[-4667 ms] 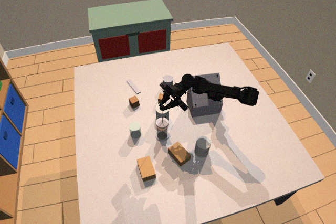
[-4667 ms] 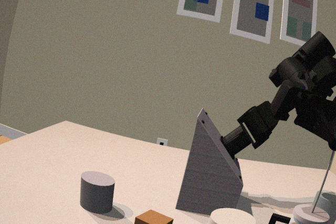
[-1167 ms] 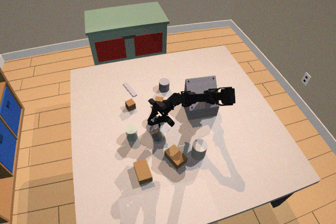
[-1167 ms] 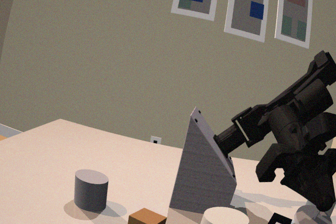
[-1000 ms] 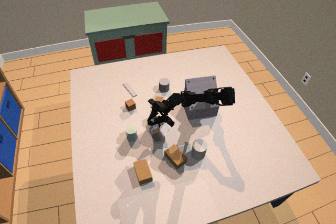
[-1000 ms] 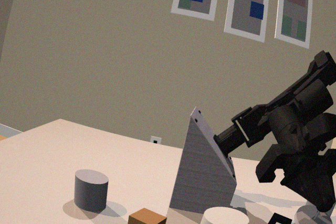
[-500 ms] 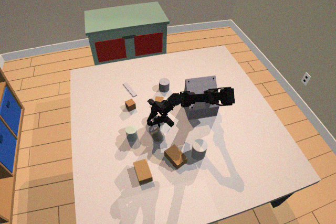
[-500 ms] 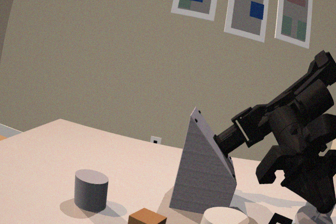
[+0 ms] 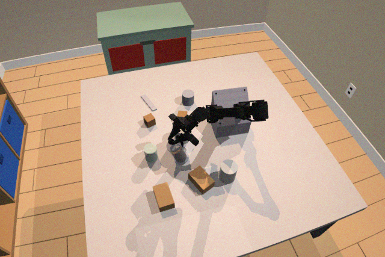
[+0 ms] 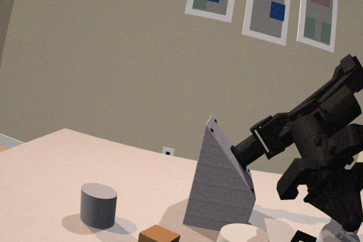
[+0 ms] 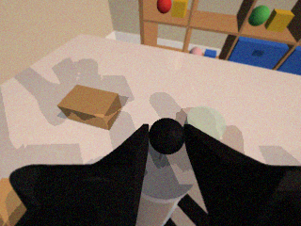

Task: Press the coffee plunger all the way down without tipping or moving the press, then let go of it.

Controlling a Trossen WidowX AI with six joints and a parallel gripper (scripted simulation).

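Right now my gripper tip is 30 mm past the coffee press, 20 mm to the left of it and 80 mm above it. From my gripper tip the other things lie so: grey cylinder 140 mm behind, 410 mm to the right, 130 mm below; pale green cylinder 100 mm ahead, 40 mm to the right, 130 mm below.
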